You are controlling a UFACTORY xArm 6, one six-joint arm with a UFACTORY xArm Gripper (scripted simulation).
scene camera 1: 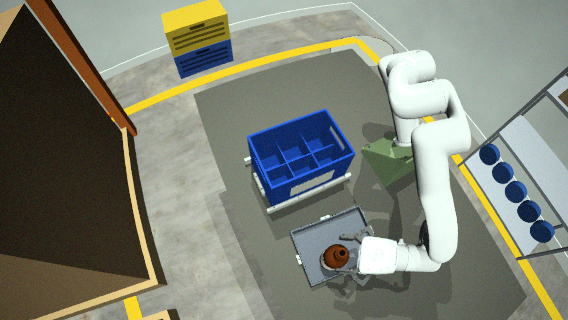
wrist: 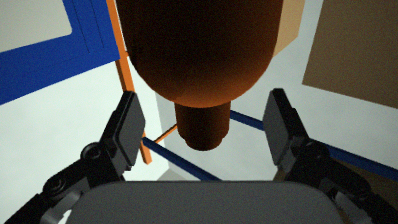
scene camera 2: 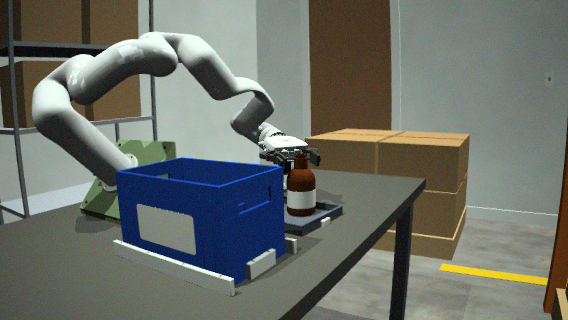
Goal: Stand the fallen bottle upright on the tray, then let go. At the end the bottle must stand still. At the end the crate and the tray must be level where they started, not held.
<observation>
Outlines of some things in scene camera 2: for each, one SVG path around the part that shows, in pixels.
My gripper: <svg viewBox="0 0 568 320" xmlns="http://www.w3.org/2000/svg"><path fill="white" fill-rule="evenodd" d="M274 132L264 139L264 152L259 153L259 158L266 159L266 161L283 167L284 192L287 192L287 175L291 171L291 162L294 162L295 154L306 154L307 160L310 160L315 166L319 166L321 158L317 153L317 148L307 149L308 144L304 141L287 136L283 132Z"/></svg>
A brown bottle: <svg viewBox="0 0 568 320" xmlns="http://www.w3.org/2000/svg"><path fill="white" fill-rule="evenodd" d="M298 153L295 154L294 168L288 173L286 180L287 212L292 216L305 217L312 215L316 211L315 176L308 168L306 154Z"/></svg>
A grey tray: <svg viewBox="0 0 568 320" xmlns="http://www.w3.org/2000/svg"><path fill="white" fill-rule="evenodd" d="M284 196L285 233L304 236L321 227L321 220L330 217L330 221L342 215L343 205L316 201L316 212L305 217L292 216L287 212L287 196Z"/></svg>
A blue crate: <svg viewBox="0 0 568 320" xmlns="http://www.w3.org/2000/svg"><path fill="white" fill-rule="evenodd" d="M118 193L124 243L234 278L234 286L247 279L246 263L270 249L276 250L276 259L285 254L283 167L181 157L133 167Z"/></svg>
</observation>
